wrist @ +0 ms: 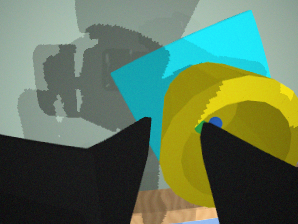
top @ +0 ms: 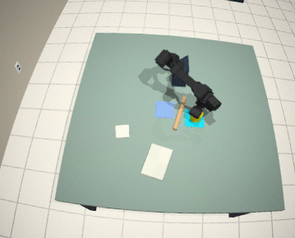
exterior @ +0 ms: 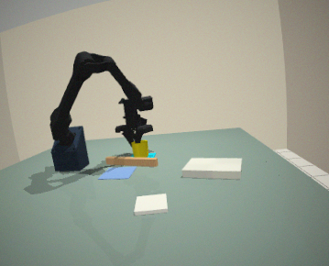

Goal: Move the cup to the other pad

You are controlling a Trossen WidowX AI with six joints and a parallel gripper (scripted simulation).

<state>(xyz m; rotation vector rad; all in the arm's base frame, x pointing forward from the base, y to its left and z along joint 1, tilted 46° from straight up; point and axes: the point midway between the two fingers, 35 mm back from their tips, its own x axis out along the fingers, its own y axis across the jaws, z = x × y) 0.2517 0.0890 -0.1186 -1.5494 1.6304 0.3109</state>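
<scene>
My gripper tip is 2 cm short of the cup, 1 cm to the left of it and 1 cm above it. The rest, counted from my gripper tip: wooden bar 11 cm to the right, 4 cm below, 1 cm ahead; blue pad 20 cm to the right, 5 cm below; cyan pad 5 cm below, 3 cm ahead, 1 cm to the right.
</scene>
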